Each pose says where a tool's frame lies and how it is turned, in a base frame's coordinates. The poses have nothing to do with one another.
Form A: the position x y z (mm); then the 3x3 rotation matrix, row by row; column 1 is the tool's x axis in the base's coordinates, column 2 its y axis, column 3 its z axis. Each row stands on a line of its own.
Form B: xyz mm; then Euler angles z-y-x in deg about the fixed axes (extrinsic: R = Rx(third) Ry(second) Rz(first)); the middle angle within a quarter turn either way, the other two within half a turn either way. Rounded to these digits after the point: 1 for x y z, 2 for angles.
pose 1, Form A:
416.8 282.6 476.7
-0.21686 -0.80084 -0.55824
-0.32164 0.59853 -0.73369
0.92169 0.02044 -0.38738
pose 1, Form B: 416.8 282.6 476.7 105.15 -33.93 117.83
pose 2, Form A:
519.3 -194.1 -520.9
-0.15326 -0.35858 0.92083
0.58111 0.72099 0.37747
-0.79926 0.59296 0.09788
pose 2, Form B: 519.3 -194.1 -520.9 113.14 67.05 -75.46
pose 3, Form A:
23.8 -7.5 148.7
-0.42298 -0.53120 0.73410
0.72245 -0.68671 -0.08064
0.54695 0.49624 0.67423
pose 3, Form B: 23.8 -7.5 148.7 128.53 47.23 6.82
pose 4, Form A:
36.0 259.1 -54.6
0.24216 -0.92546 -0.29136
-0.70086 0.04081 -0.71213
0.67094 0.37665 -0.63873
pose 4, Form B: 36.0 259.1 -54.6 75.34 -16.94 131.89
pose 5, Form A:
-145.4 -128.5 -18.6
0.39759 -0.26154 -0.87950
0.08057 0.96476 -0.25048
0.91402 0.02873 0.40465
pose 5, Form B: -145.4 -128.5 -18.6 33.34 -61.58 31.76
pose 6, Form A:
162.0 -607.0 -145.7
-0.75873 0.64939 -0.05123
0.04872 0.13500 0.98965
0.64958 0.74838 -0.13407
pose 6, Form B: 162.0 -607.0 -145.7 -139.44 -2.94 -97.71
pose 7, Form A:
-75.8 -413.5 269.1
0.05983 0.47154 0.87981
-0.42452 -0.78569 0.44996
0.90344 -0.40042 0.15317
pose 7, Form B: -75.8 -413.5 269.1 -82.77 61.62 -71.20
